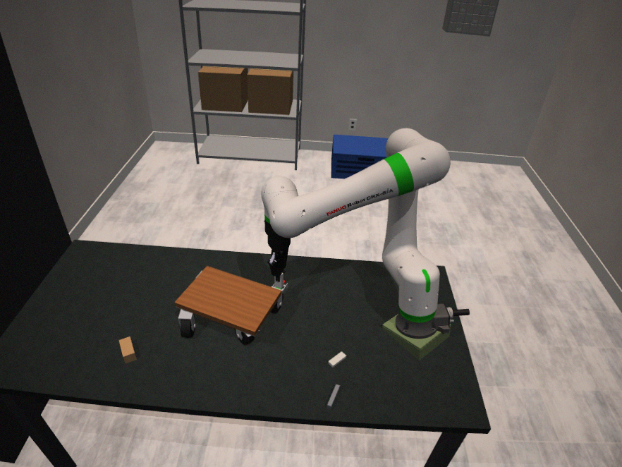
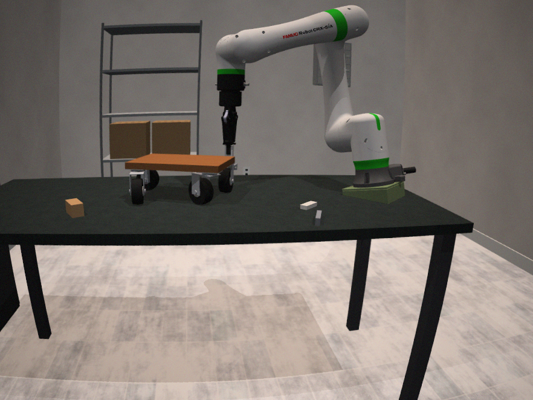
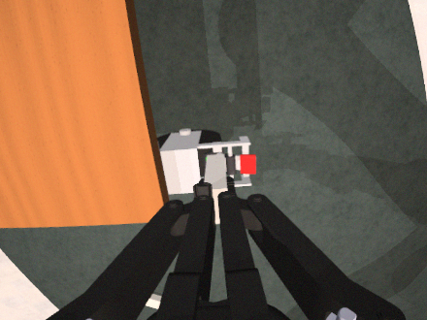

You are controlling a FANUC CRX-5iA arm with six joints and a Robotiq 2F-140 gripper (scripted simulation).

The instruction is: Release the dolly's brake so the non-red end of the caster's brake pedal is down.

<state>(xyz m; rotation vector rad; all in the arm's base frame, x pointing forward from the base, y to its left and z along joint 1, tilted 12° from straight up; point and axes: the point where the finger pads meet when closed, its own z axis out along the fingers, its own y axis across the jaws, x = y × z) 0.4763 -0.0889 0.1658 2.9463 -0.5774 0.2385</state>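
Right now the caster brake pedal is 10 mm behind my hand, 10 mm to the right of it and 40 mm below it. From my hand the other things lie so: grey bar 190 mm behind, 390 mm to the left, 110 mm below; then tan block 480 mm ahead, 250 mm to the left, 110 mm below; then white block 210 mm behind, 250 mm to the left, 120 mm below.
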